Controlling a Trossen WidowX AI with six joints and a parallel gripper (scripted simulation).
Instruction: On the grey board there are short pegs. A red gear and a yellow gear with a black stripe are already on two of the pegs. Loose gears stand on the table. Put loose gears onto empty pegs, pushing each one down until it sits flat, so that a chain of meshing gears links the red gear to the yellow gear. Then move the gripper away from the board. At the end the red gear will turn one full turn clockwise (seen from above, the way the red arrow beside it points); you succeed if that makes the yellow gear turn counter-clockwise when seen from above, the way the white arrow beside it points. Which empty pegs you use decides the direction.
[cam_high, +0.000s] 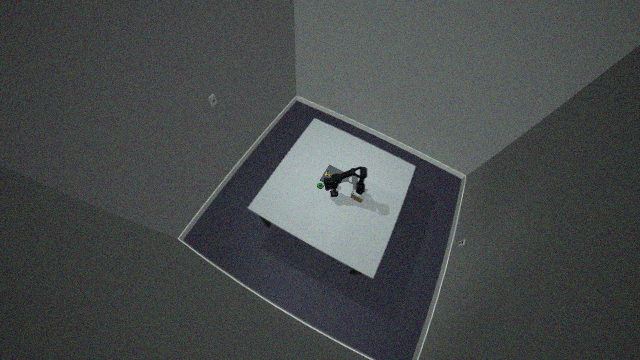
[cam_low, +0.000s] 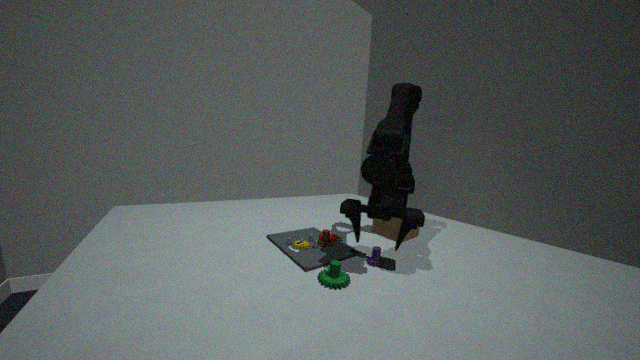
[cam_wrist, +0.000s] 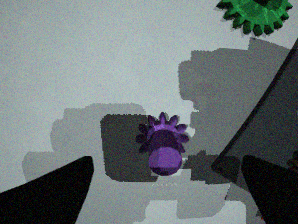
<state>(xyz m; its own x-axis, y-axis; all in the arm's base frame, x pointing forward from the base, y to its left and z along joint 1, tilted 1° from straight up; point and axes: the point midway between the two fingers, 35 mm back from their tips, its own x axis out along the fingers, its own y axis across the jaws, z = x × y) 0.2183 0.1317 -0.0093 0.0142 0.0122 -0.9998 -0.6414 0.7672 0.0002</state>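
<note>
Right now the purple gear is 3 cm below my gripper tip. Round my gripper tip: yellow gear: 13 cm ahead, 13 cm to the right, 3 cm below; then green gear: 13 cm ahead, 2 cm to the left, 3 cm below; then red gear: 4 cm ahead, 16 cm to the right, 3 cm below.
</note>
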